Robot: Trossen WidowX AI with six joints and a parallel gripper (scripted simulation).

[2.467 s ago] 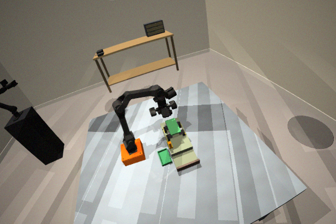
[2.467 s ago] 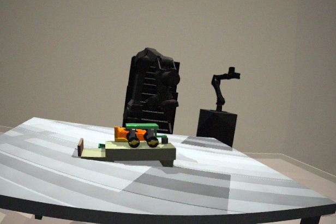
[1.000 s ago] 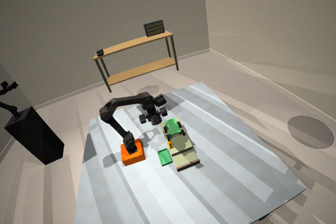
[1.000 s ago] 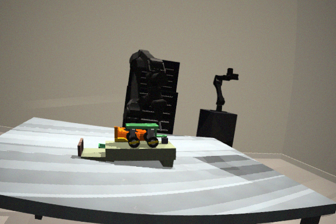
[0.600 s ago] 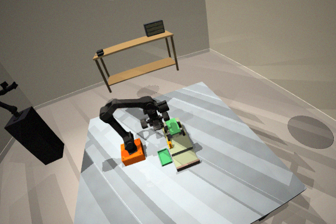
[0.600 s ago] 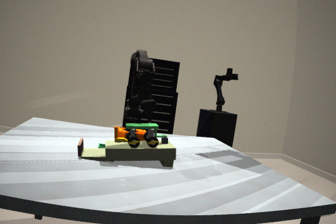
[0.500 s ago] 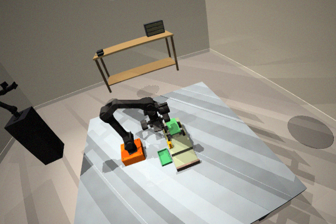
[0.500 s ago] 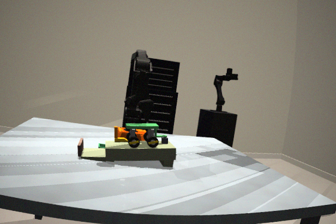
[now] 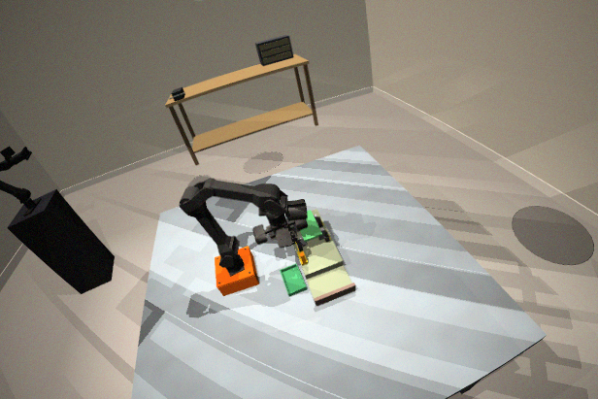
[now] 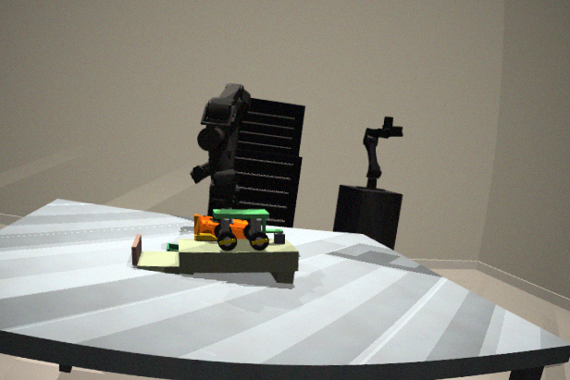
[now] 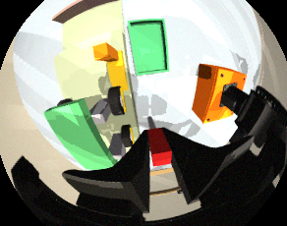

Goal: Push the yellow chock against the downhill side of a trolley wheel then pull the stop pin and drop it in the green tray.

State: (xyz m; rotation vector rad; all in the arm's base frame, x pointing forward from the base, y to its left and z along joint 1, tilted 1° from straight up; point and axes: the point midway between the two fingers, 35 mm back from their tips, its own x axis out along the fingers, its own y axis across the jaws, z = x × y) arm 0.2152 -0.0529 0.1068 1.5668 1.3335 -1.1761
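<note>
The green tray is 4 cm behind my gripper tip, 9 cm to the right of it and 16 cm below it. From my gripper tip the other things lie so: green-topped trolley 10 cm ahead, 1 cm to the left, 4 cm below; then yellow chock 3 cm ahead, 7 cm to the right, 7 cm below; then red-headed stop pin right at my gripper tip.
</note>
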